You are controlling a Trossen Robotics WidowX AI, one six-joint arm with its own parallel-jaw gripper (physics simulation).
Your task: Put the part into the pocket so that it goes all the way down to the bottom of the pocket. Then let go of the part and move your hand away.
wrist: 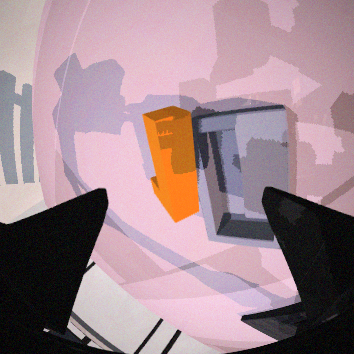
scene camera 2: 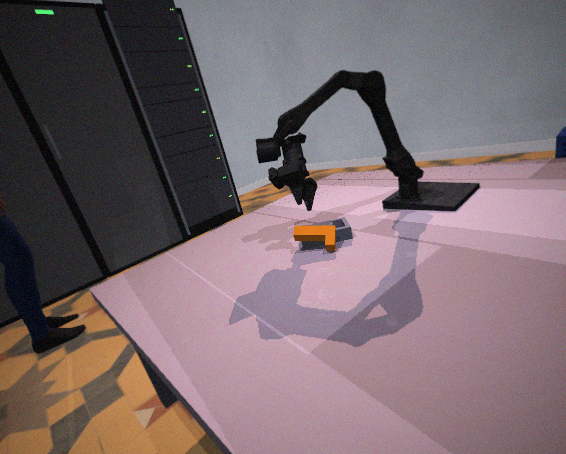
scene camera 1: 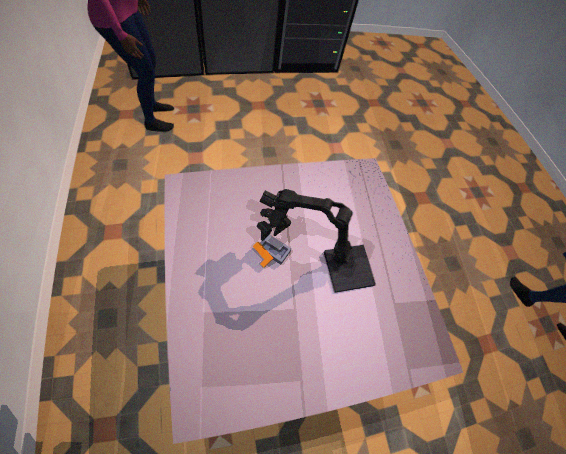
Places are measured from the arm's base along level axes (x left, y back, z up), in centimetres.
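Where they show: gripper, fingertip midpoint: [wrist: 186, 195] [scene camera 2: 305, 207] [scene camera 1: 268, 238]; arm's base at its link origin: [scene camera 2: 408, 195] [scene camera 1: 340, 258].
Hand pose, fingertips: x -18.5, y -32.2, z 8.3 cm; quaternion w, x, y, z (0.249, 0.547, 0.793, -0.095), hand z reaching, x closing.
Each offset is from my fingertips to the top centre of the thing. Level surfaces: height alone.
The orange L-shaped part @[dx +4.0, dy -4.7, dz -3.4 cm] [scene camera 1: 263, 254] [scene camera 2: 312, 232] [wrist: 178, 187] is outside the pocket, along one side of the grey-blue block @[dx +2.7, dy +3.0, dz -7.1 cm] [scene camera 1: 287, 253] [scene camera 2: 347, 233] [wrist: 240, 241] that has the pocket. In scene camera 2 its long arm runs across the block's side at about rim height and its short leg points down. Whether it leans on the block's wall is hard to tell. No orange shows inside the pocket. My gripper [scene camera 1: 270, 234] [scene camera 2: 304, 206] [wrist: 186, 195] is open and empty, above the part and block, touching neither.
The block rests on the pink table top @[dz -10.7 cm] [scene camera 1: 250, 360] [scene camera 2: 450, 320]. The arm's black base plate [scene camera 1: 355, 272] [scene camera 2: 457, 192] is to the right of the block. Arm shadows cross the table. Dark cabinets [scene camera 1: 240, 35] [scene camera 2: 65, 115] and people's legs show beyond the table.
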